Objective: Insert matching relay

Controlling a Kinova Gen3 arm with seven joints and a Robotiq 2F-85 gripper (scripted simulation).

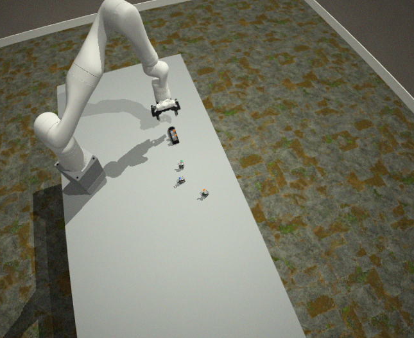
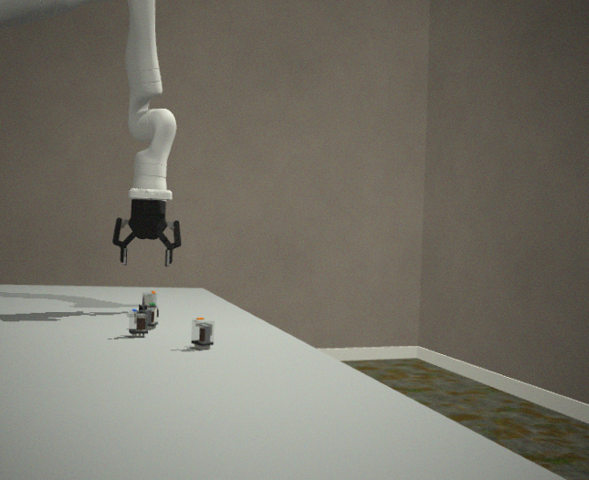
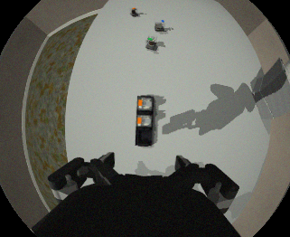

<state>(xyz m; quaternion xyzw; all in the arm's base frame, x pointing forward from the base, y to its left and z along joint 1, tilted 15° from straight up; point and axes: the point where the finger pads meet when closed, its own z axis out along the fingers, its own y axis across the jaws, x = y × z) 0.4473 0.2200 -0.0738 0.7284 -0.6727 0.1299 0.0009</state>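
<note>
Now: hand 34 cm to the left of the blue-button relay and 8 cm above it. Also, from my hand: green-button relay (1 cm ahead, 26 cm to the right, 8 cm below).
</note>
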